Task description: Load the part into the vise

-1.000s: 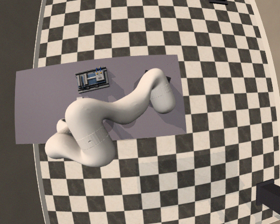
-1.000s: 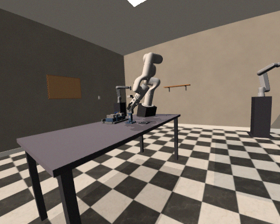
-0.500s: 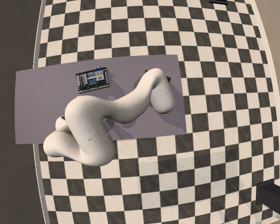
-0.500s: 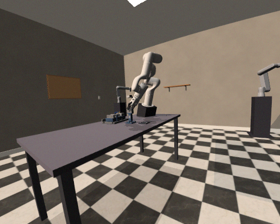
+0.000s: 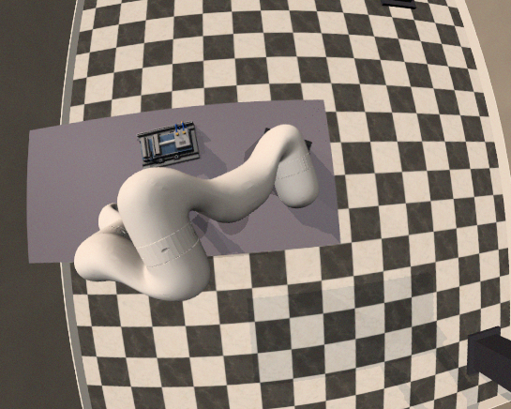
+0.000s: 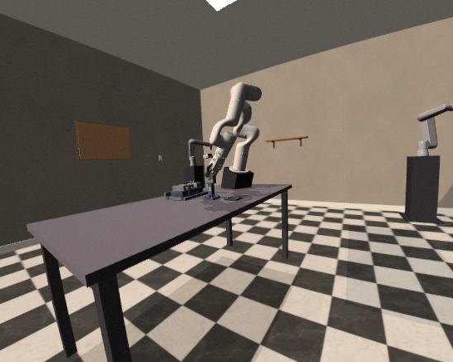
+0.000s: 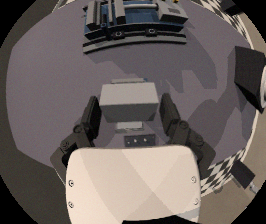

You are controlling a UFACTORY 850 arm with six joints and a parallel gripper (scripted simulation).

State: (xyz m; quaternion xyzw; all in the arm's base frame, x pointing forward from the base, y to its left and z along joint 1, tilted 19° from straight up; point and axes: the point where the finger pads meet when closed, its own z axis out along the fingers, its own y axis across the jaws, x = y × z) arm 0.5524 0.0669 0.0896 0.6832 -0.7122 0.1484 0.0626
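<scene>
My gripper is now 1 cm to the left of the part and 1 cm above it. From my hand the other things lie so: vise: 24 cm to the right, 13 cm below, 1 cm behind; then air cylinder rod: 24 cm to the right, 9 cm below, 3 cm behind.
</scene>
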